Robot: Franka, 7 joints.
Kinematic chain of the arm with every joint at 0, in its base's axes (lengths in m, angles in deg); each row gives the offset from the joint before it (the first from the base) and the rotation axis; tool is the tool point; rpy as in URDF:
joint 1: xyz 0 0 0.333 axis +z
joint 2: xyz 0 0 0 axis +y
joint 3: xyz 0 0 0.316 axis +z
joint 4: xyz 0.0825 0 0 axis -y
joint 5: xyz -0.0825 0 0.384 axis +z
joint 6: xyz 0 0 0 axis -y
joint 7: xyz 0.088 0 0 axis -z
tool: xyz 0 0 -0.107 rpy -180 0 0
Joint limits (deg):
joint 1: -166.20..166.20
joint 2: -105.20..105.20
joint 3: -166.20..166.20
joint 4: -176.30..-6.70
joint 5: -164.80..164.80
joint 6: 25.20..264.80
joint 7: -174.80..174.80
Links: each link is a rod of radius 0.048 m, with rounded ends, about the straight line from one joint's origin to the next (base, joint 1, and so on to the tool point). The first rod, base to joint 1, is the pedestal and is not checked.
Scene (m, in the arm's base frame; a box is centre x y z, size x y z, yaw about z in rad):
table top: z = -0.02
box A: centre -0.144 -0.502 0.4 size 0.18 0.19 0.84 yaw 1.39
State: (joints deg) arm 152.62 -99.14 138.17 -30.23 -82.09 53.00 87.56
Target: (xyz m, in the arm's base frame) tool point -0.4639 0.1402 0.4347
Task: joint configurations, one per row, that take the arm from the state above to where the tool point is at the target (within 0.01 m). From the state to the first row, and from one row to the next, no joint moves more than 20 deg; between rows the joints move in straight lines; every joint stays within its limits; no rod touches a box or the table.
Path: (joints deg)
1: 149.91 -91.99 118.55 -35.19 -76.63 63.24 89.62
2: 147.20 -84.84 98.93 -40.16 -71.17 73.48 91.69
3: 144.49 -77.70 79.31 -45.12 -65.71 83.72 93.75
4: 141.78 -70.55 59.69 -50.09 -60.25 93.96 95.81
5: 139.07 -63.40 40.07 -55.05 -54.79 104.20 97.88
6: 136.36 -56.25 20.44 -60.02 -49.33 114.44 99.94
7: 123.48 -55.03 29.34 -61.74 -60.03 96.60 93.47
8: 110.60 -53.80 38.23 -63.47 -70.74 78.75 86.99
9: 97.71 -52.57 47.13 -65.20 -81.45 60.90 80.51
10: 84.83 -51.34 56.02 -66.92 -92.16 43.05 74.04
11: 71.95 -50.11 64.92 -68.65 -102.86 25.20 67.56
12: 66.63 -57.98 75.94 -83.96 -89.07 35.46 74.23
13: 61.31 -65.86 86.96 -99.27 -75.28 45.72 80.89
14: 55.99 -73.73 97.98 -114.58 -61.49 55.98 87.56

